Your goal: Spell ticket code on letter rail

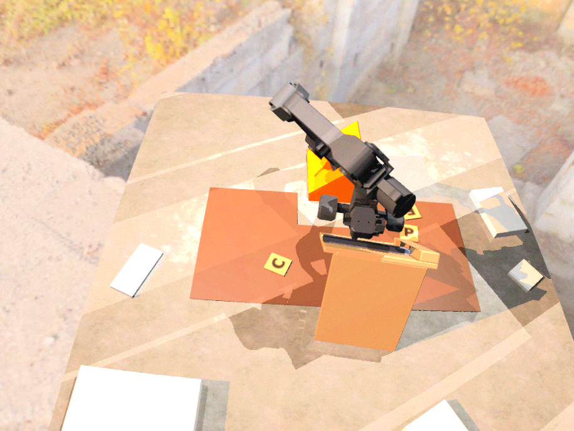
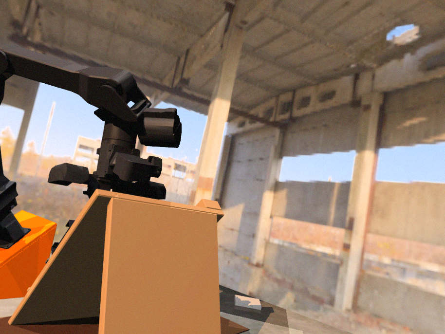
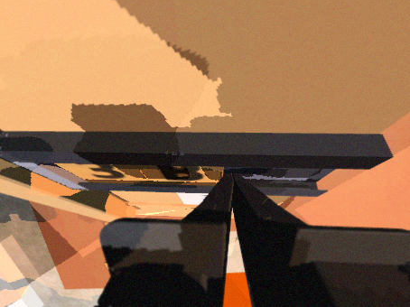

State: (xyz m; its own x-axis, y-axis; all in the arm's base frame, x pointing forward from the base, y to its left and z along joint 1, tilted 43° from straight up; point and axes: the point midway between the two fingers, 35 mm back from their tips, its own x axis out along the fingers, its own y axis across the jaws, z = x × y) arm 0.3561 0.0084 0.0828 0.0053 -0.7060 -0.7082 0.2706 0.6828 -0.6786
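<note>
Now: gripper tip 5 cm past the white ticket, 2 cm to the right of it and 8 cm above it. From my gripper tip the other things lie so: orange mat 15 cm behind, 2 cm to the left, 19 cm below; then grey slab 8 cm behind, 53 cm to the right, 19 cm below.
</note>
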